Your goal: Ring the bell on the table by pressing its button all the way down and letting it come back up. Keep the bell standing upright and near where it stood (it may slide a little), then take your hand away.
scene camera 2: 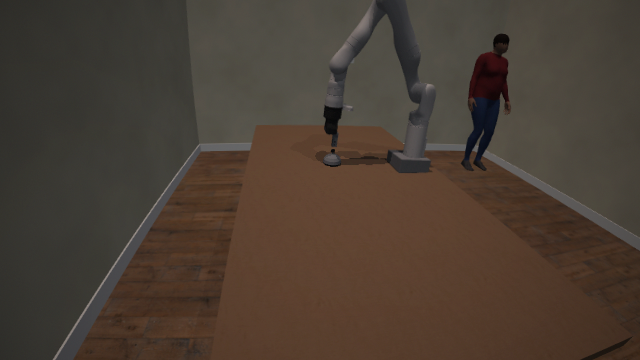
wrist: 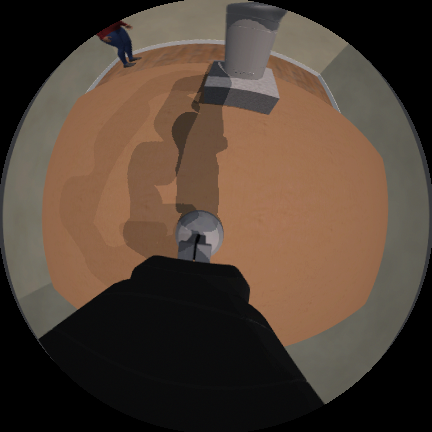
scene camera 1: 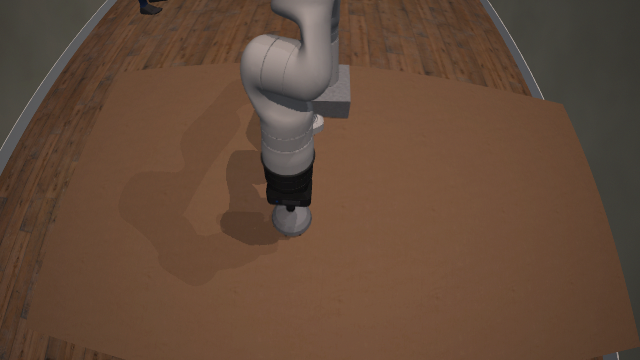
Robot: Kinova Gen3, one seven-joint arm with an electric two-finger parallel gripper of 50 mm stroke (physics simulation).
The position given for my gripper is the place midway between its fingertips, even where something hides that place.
I see my gripper (scene camera 1: 291, 200) and a bell (scene camera 1: 294, 223).
The bell shows as well in the wrist view (wrist: 203, 222). My gripper shows as well in the wrist view (wrist: 197, 242).
